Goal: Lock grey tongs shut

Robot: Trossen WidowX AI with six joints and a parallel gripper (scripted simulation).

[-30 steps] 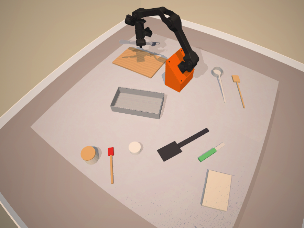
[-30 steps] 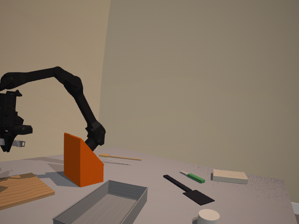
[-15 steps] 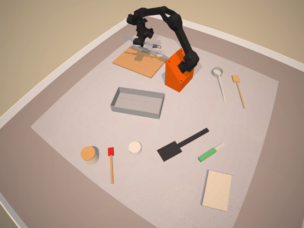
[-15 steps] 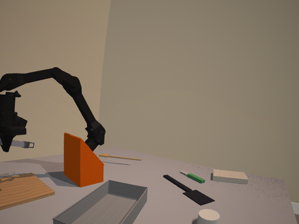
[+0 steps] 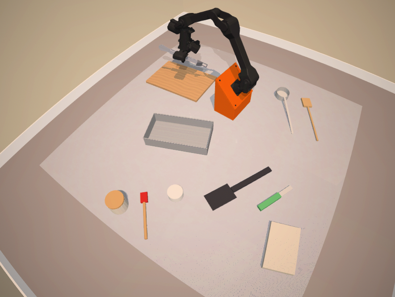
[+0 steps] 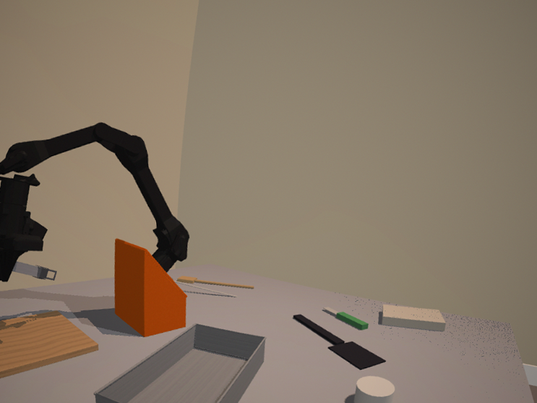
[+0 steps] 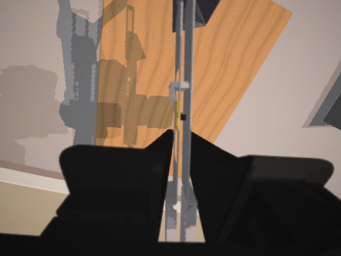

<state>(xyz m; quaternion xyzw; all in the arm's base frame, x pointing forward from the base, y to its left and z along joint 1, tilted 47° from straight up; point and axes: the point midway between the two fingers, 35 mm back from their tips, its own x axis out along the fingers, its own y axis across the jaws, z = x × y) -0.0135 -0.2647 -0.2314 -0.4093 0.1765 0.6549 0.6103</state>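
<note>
Right now the wooden board is 3 cm to the right of my gripper tip and 13 cm below it. Round my gripper tip: black turner (41 cm ahead, 61 cm to the left, 14 cm below); roasting tin (34 cm ahead, 24 cm to the left, 11 cm below); white puck (59 cm ahead, 43 cm to the left, 12 cm below).
</note>
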